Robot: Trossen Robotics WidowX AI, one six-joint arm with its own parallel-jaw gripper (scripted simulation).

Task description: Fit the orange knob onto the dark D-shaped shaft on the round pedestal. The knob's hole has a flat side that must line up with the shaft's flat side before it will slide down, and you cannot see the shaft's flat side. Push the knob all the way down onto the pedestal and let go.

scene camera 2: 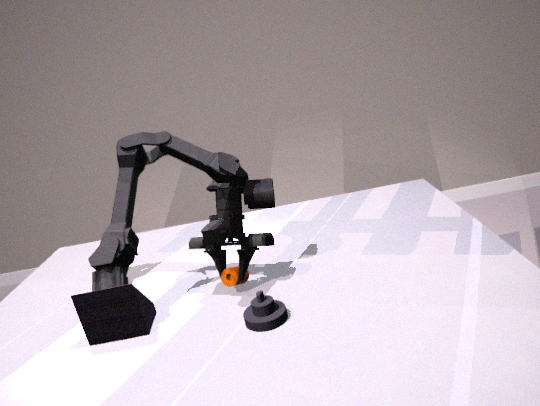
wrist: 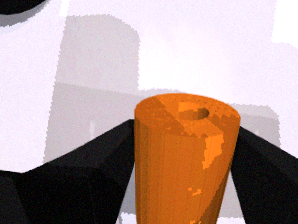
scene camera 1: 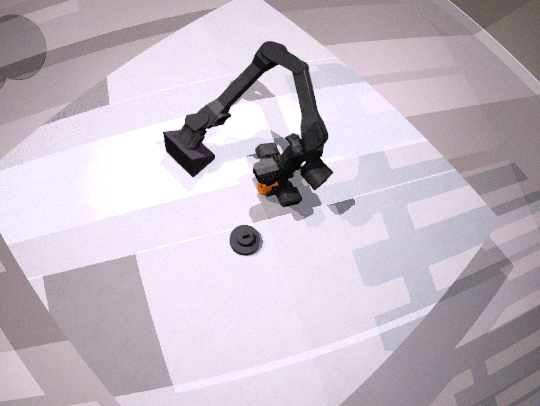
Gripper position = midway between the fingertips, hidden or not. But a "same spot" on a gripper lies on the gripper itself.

gripper: scene camera 2 232, 280; wrist; scene camera 1
same spot on gripper: (wrist: 96, 175) = (scene camera 1: 271, 189)
